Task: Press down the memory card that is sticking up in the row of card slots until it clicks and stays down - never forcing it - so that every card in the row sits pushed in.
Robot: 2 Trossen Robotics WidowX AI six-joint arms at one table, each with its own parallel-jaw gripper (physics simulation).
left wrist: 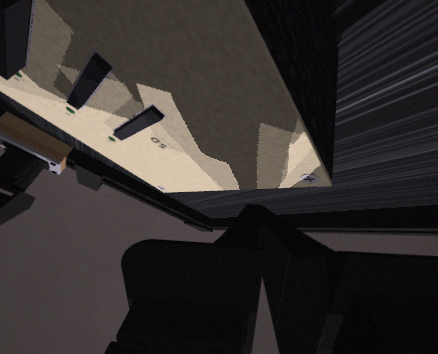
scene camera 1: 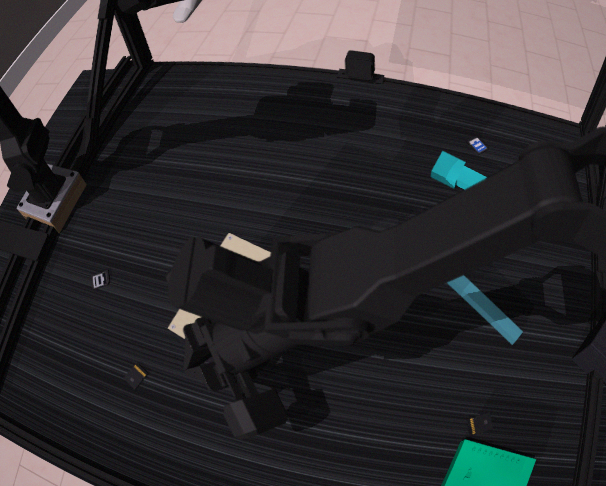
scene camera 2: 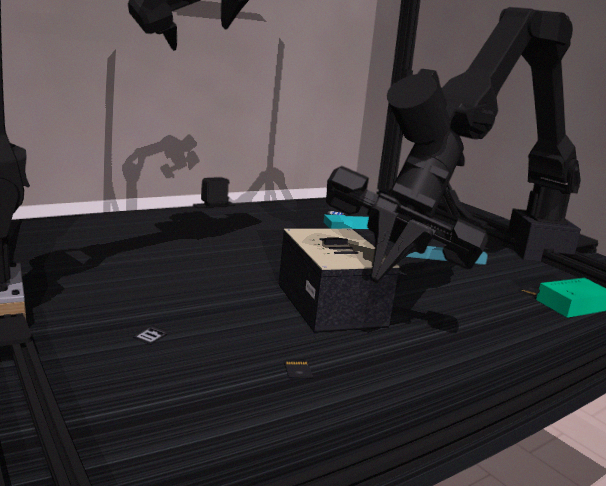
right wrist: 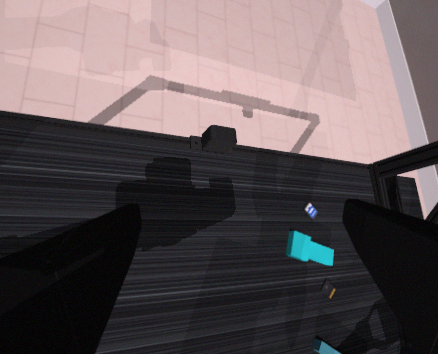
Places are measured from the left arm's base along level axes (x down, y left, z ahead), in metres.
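Where they show: left gripper, fingertip midpoint: [left wrist: 253, 211] [scene camera 1: 187, 370] [scene camera 2: 373, 280]; right gripper, fingertip midpoint: [scene camera 2: 199, 38] [right wrist: 242, 212]; left arm's base, origin of the base link: [scene camera 2: 545, 218]; right arm's base, origin of the base link: [left wrist: 29, 156] [scene camera 1: 46, 190].
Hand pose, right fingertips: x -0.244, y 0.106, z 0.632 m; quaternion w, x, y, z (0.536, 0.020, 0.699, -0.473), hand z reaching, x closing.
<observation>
Things, the pixels of their top centre, and the offset from my right fingertips.
- dark box with a cream top panel, middle of its top: [left wrist: 54, 60] [scene camera 1: 231, 298] [scene camera 2: 338, 246] dy +0.209, dx +0.233, dz -0.220 m
- dark card, middle of its top: [scene camera 2: 336, 239] dy +0.201, dx +0.227, dz -0.217 m
- large dark block, middle of its top: [left wrist: 59, 56] dy +0.209, dx +0.235, dz -0.220 m
- cyan block, middle of its top: [scene camera 1: 466, 175] [scene camera 2: 353, 218] [right wrist: 313, 250] dy -0.159, dx +0.298, dz -0.280 m
- blue bar, middle of its top: [scene camera 1: 484, 303] [scene camera 2: 447, 249] dy -0.019, dx +0.296, dz -0.425 m
- green notebook, middle of its top: [scene camera 1: 492, 472] [scene camera 2: 579, 286] dy +0.140, dx +0.283, dz -0.591 m
A dark box with a cream top panel [scene camera 1: 243, 247] [scene camera 2: 303, 240] [left wrist: 210, 120] holds the row of card slots. In scene camera 2 a dark card [scene camera 2: 335, 241] stands above the panel near low dark slots [scene camera 2: 345, 252]. In the left wrist view a large dark block [left wrist: 12, 37], perhaps that card, is at the upper left, beside two dark slots or card tops. My left gripper [scene camera 2: 375, 277] [left wrist: 253, 211] is shut and empty, its tips near the panel's near right corner in scene camera 2; contact is unclear. My right gripper [scene camera 2: 200, 36] [right wrist: 242, 212] is open, high and away from the box.
Loose cards [scene camera 1: 101, 279] [scene camera 1: 135, 377] [scene camera 1: 480, 424] [scene camera 1: 477, 144] lie on the table. A cyan block [scene camera 1: 448, 169] [right wrist: 299, 246], a blue bar [scene camera 1: 486, 308] and a green notebook [scene camera 1: 491, 463] [scene camera 2: 572, 296] also lie there. The left arm covers much of the box in scene camera 1.
</observation>
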